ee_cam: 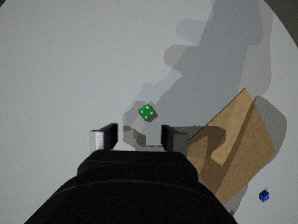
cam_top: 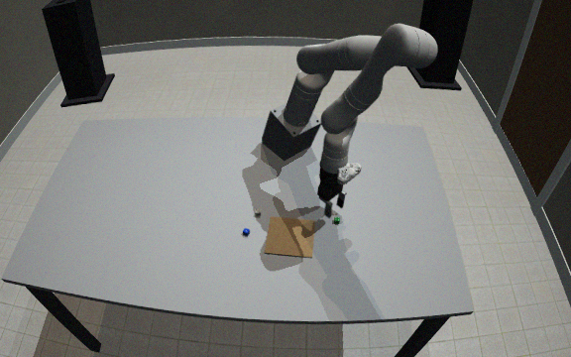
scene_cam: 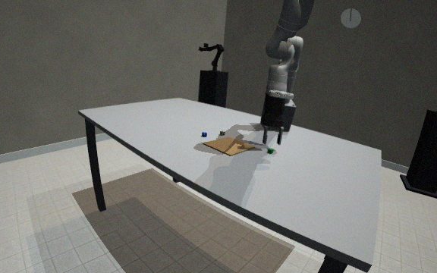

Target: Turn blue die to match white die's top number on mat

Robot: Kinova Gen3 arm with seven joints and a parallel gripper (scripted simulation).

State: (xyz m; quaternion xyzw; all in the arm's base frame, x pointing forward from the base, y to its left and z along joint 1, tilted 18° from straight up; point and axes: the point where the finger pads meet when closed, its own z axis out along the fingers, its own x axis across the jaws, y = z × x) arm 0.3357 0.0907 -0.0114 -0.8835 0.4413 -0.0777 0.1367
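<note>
My gripper is now 4 cm above the green die, 2 cm short of it and 1 cm to the right of it. Round my hand: white die: 23 cm to the right, 4 cm below, 3 cm behind; tan mat: 14 cm to the right, 7 cm ahead, 4 cm below; blue die: 27 cm to the right, 5 cm ahead, 4 cm below.
</note>
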